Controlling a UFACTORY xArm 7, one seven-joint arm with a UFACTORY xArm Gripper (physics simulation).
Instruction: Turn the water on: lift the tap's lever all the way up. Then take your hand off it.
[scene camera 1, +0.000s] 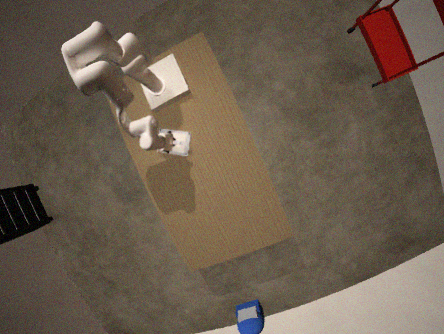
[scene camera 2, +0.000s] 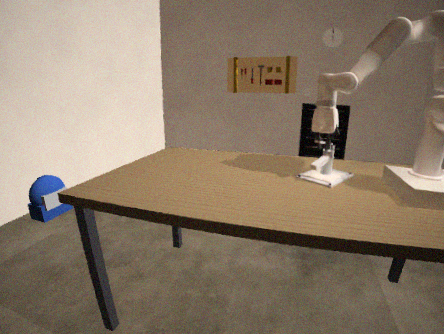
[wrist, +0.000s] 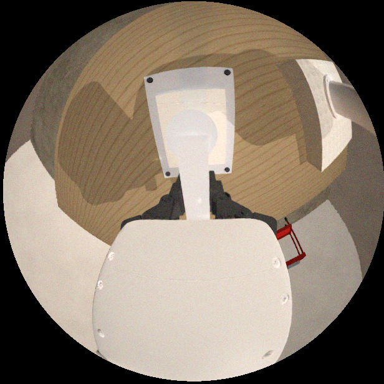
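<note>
My gripper (scene camera 2: 323, 149) is there in the scene, and so is a white tap (scene camera 2: 325, 173). The wrist view gives me the tap again (wrist: 193, 122), along with my own gripper (wrist: 197, 181).
</note>
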